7 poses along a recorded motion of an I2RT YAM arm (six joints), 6.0 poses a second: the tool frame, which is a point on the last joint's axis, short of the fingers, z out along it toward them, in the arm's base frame.
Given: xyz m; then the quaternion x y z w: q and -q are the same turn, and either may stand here.
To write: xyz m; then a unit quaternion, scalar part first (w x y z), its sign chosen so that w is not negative. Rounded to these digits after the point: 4 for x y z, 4 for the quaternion.
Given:
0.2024 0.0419 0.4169 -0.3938 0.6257 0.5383 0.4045
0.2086 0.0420 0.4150 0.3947 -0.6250 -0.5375 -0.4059
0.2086 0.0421 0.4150 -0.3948 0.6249 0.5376 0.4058
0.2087 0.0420 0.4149 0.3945 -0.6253 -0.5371 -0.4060
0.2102 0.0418 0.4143 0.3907 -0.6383 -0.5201 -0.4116
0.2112 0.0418 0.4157 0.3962 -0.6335 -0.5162 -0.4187
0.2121 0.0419 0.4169 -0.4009 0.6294 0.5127 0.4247
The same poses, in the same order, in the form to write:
0.2024 0.0419 0.4169 0.4045 -0.3938 0.6257 0.5383
0.2086 0.0420 0.4150 0.4059 -0.3947 0.6250 0.5375
0.2086 0.0421 0.4150 0.4058 -0.3948 0.6249 0.5376
0.2087 0.0420 0.4149 0.4060 -0.3945 0.6253 0.5371
0.2102 0.0418 0.4143 0.4116 -0.3907 0.6383 0.5201
0.2112 0.0418 0.4157 0.4187 -0.3962 0.6335 0.5162
0.2121 0.0419 0.4169 0.4247 -0.4009 0.6294 0.5127

